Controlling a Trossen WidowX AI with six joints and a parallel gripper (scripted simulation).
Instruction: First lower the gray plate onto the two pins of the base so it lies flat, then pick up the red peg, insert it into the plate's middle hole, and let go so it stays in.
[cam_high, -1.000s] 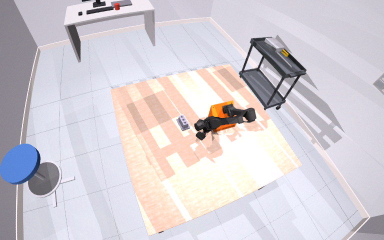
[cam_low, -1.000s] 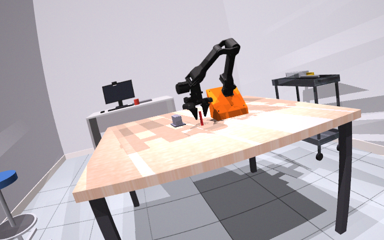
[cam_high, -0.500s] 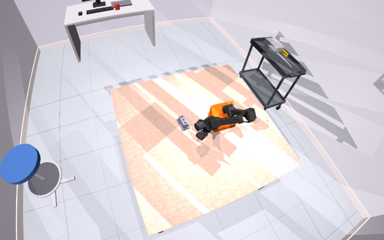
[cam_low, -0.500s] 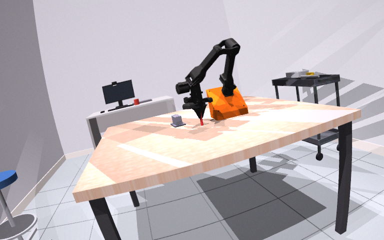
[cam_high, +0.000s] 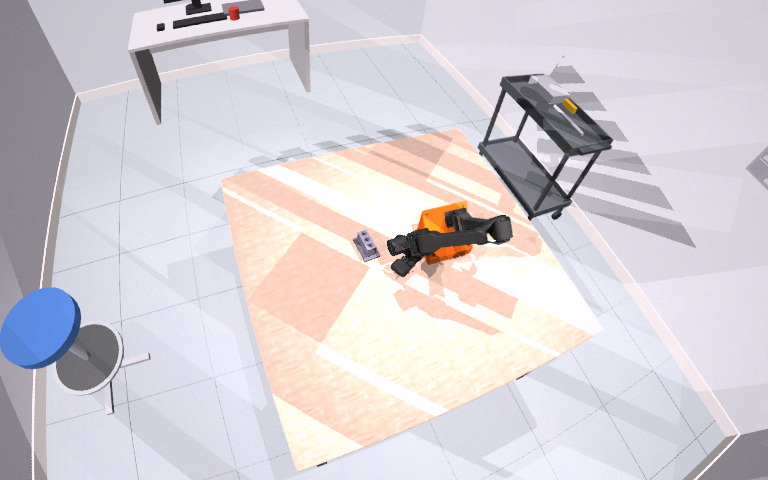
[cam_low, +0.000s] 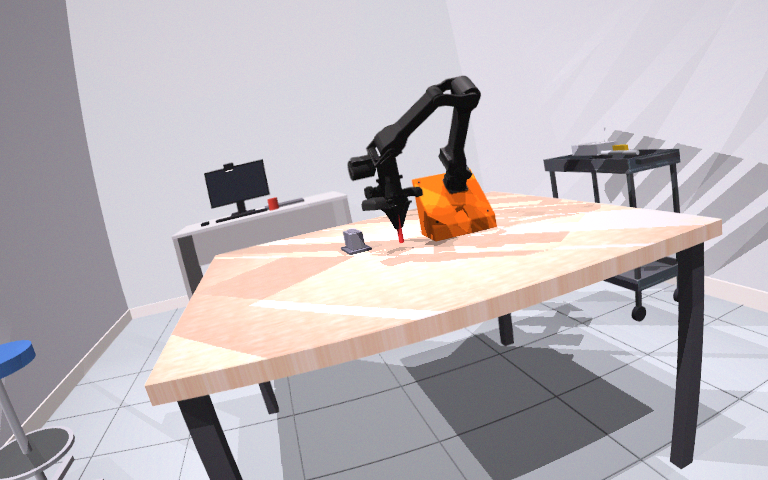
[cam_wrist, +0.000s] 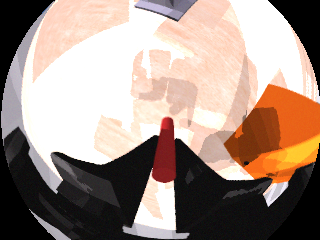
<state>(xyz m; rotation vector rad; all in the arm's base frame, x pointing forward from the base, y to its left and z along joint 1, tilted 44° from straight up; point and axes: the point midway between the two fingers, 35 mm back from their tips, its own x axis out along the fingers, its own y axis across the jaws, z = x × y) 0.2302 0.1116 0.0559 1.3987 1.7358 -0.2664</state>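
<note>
Right now my gripper tip is 11 cm short of the gray plate, 17 cm to the left of it and 2 cm above it. From my gripper tip the other things lie so: dark base (11 cm ahead, 17 cm to the right, 6 cm below); red peg (right at my gripper tip).
</note>
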